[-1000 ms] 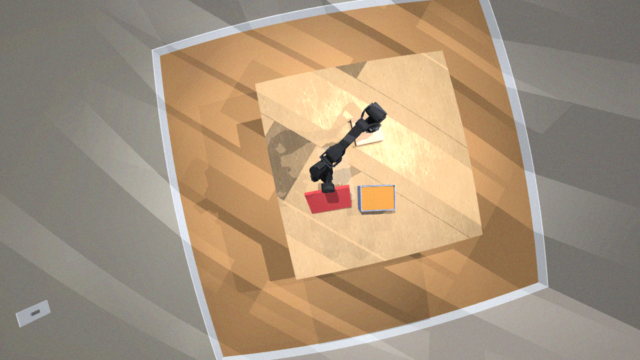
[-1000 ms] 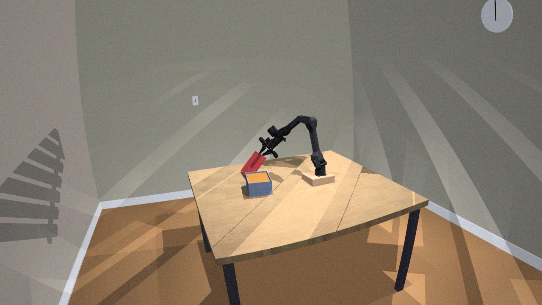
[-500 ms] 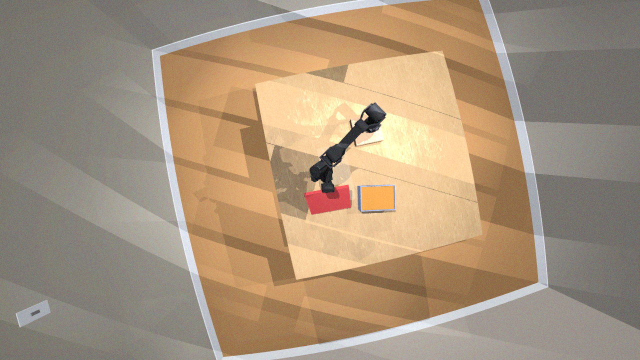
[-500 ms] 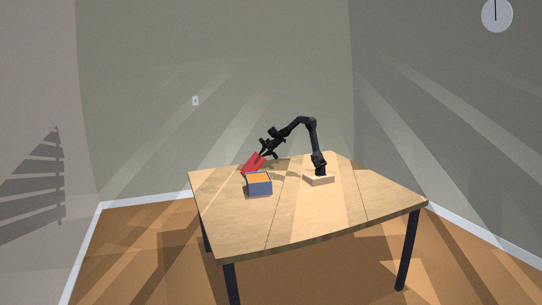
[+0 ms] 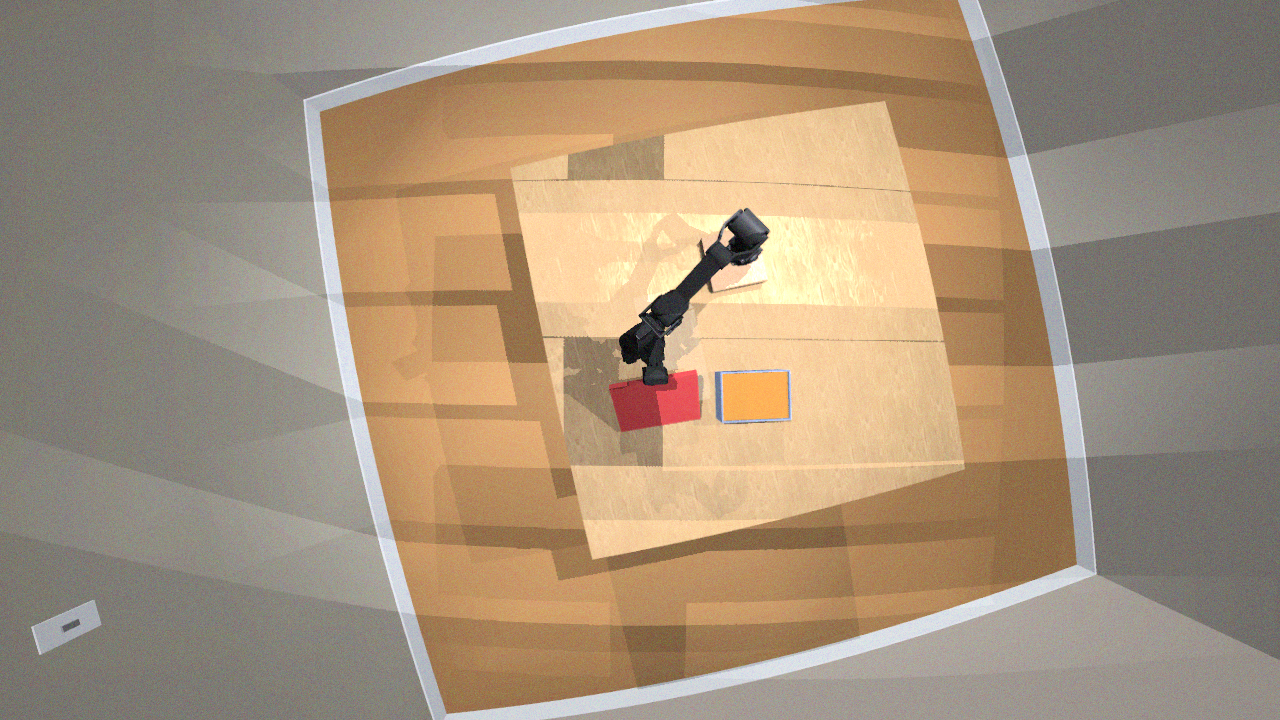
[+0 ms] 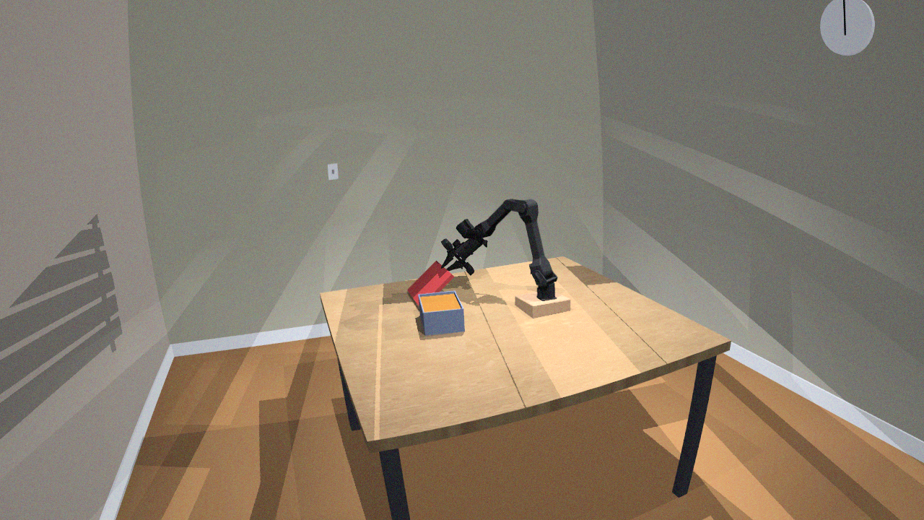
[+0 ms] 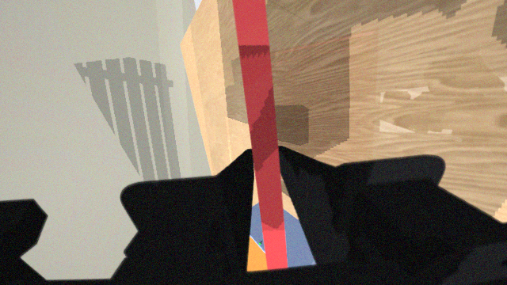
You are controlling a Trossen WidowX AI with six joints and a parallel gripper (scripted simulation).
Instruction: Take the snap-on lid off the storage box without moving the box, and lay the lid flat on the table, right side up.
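Now: the red lid 7 cm ahead of my gripper tip, 5 cm below it and 1 cm to the left of it. Also, from my gripper tip: blue storage box (30 cm to the left, 8 cm below, 8 cm ahead).
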